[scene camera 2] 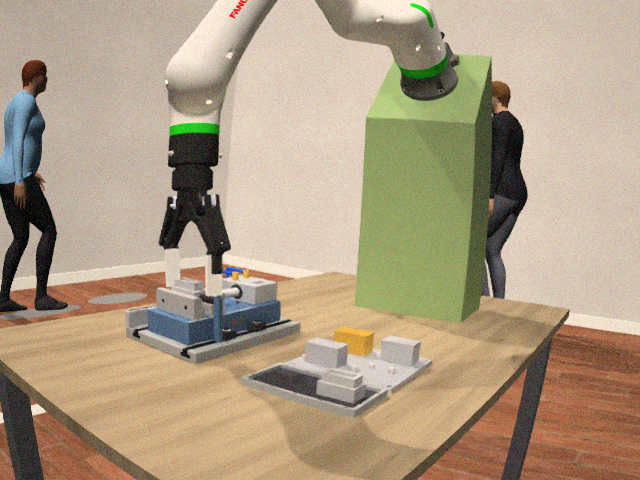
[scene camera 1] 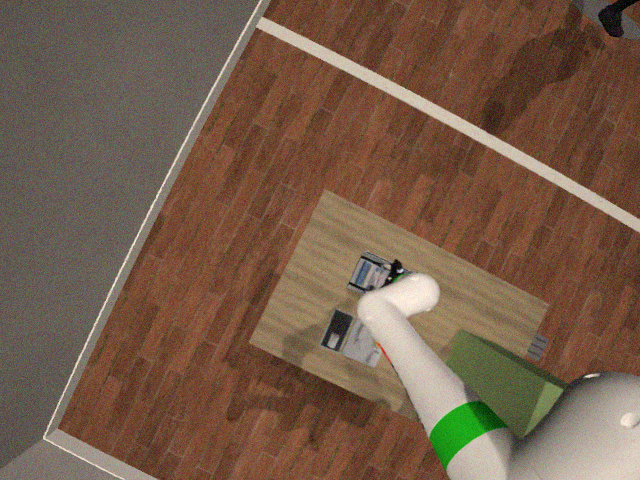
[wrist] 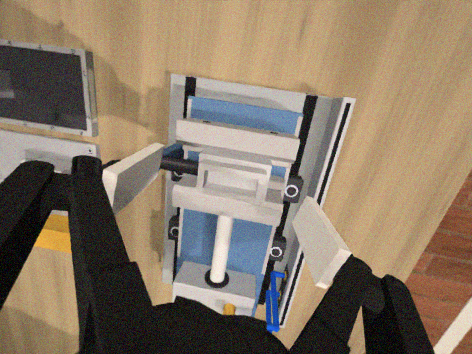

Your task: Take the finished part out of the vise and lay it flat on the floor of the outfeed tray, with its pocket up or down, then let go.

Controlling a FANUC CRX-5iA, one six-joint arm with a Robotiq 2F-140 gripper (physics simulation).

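Frame: origin at the arm's base, x ahead, y left, z up, level; metres.
Seen in the pictures: gripper, between the fingertips: (scene camera 2: 192,290) (scene camera 1: 377,279) (wrist: 232,186); arm's base, origin of its link: (scene camera 2: 429,82).
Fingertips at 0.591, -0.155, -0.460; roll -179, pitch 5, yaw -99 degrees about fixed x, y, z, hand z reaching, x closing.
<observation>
Pixels of each thing's top centre, then the offset from my fingertips to it, as dx, dy, dz. "pt": a spot on its surface instead.
- finished part, centre of its top: (wrist: 230,184) (scene camera 2: 188,280) (scene camera 1: 376,279) +0.009, +0.001, +0.020
- vise, centre of its top: (wrist: 225,247) (scene camera 2: 214,284) (scene camera 1: 391,285) -0.061, -0.005, +0.004
- grey part, centre of its top: (scene camera 2: 342,373) (scene camera 1: 333,342) +0.034, +0.339, -0.054
- black rod, centre of its top: (wrist: 178,167) (scene camera 2: 208,295) +0.007, +0.049, +0.001
- blue post, centre of its top: (scene camera 2: 218,297) +0.006, +0.072, +0.003
- grey plate, a spot on its surface: (scene camera 2: 405,373) pt -0.108, +0.370, -0.087
- yellow block, centre of its top: (scene camera 2: 354,331) (wrist: 50,240) -0.159, +0.238, -0.051
The finished part (wrist: 232,176) (scene camera 2: 188,284) is light grey with a rectangular pocket facing up. It sits between the two jaws of the vise (wrist: 200,237) (scene camera 2: 173,326) (scene camera 1: 363,271), which has a blue body. My gripper (wrist: 232,186) (scene camera 2: 192,274) points down over the vise, wide open and empty. Its pale fingertips stand on either side of the part, apart from it, at about the part's top height in scene camera 2. The outfeed tray (scene camera 2: 289,379) (wrist: 42,92) (scene camera 1: 338,324) has a dark floor and a light rim. Another grey part (scene camera 2: 341,385) (scene camera 1: 333,340) lies in it.
A black rod (wrist: 180,165) on a blue post (scene camera 2: 218,317) reaches the part beside one finger. Blue levers (wrist: 272,300) stand near the other finger. A grey plate (scene camera 2: 405,373) with grey blocks and a yellow block (scene camera 2: 354,341) adjoins the tray. A green cabinet (scene camera 2: 413,217) (scene camera 1: 496,379) stands behind.
</observation>
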